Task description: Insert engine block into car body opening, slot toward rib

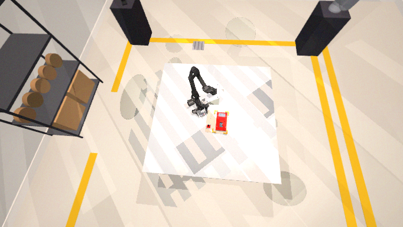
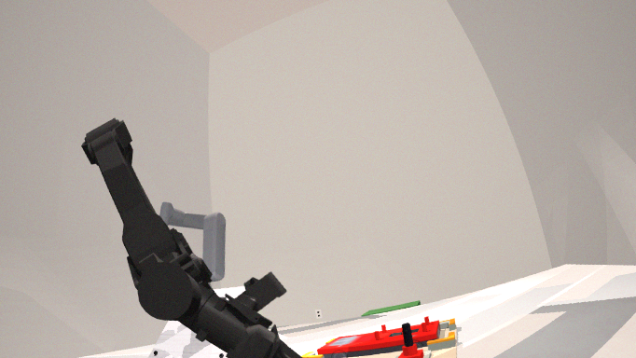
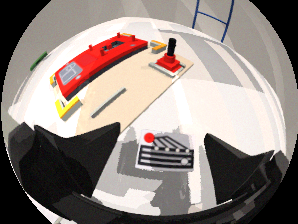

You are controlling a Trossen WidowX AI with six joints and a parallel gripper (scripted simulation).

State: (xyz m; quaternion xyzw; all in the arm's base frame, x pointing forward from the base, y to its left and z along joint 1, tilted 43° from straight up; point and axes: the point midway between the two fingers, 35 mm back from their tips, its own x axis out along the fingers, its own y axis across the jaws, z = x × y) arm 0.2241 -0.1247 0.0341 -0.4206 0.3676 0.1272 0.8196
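My gripper tip is 2 cm past the grey engine block, 1 cm to the left of it and 1 cm above it.
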